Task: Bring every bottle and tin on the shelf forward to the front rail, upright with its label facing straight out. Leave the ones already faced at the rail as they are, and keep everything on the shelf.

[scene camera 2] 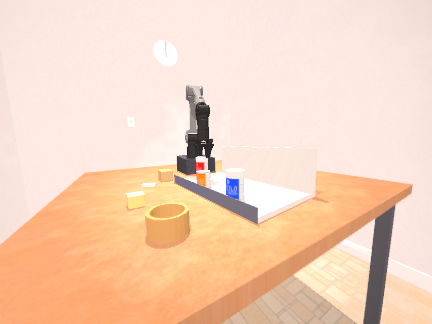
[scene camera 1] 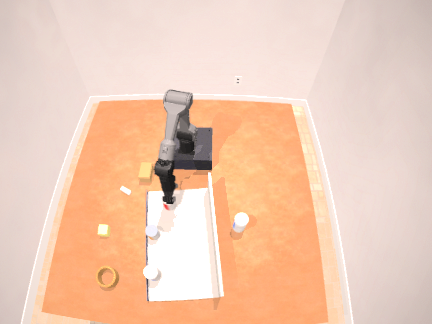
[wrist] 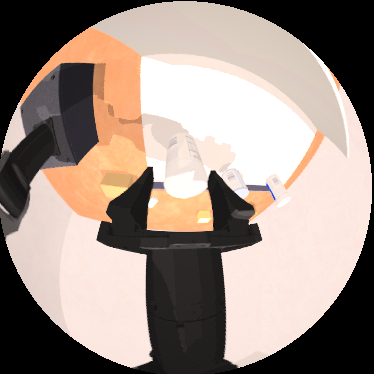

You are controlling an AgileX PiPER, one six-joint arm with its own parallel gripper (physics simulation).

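The white shelf [scene camera 1: 187, 260] [scene camera 2: 280, 192] [wrist: 270, 120] has a dark front rail [scene camera 1: 147, 252] [scene camera 2: 220, 198] [wrist: 258, 188]. A white container with a red label [scene camera 1: 166, 206] [scene camera 2: 200, 165] [wrist: 185, 160] stands upright at the robot's end, a little behind the rail. My gripper [scene camera 1: 169, 200] [scene camera 2: 205, 151] [wrist: 181, 173] is open, its fingers on either side of the container's top in the wrist view. An orange-labelled bottle [scene camera 1: 151, 231] [scene camera 2: 201, 178] [wrist: 235, 183] and a blue-labelled tin [scene camera 1: 150, 272] [scene camera 2: 233, 185] [wrist: 278, 190] stand upright close behind the rail, labels toward the front.
The shelf's back panel [scene camera 1: 215, 240] [scene camera 2: 270, 169] rises opposite the rail. Behind it, a white bottle [scene camera 1: 240, 221] stands on the table. In front lie a tan block [scene camera 1: 145, 171] [scene camera 2: 165, 175], a small white piece [scene camera 1: 125, 190], a yellow cube [scene camera 1: 103, 230] [scene camera 2: 135, 200] and a ring [scene camera 1: 98, 276] [scene camera 2: 167, 231].
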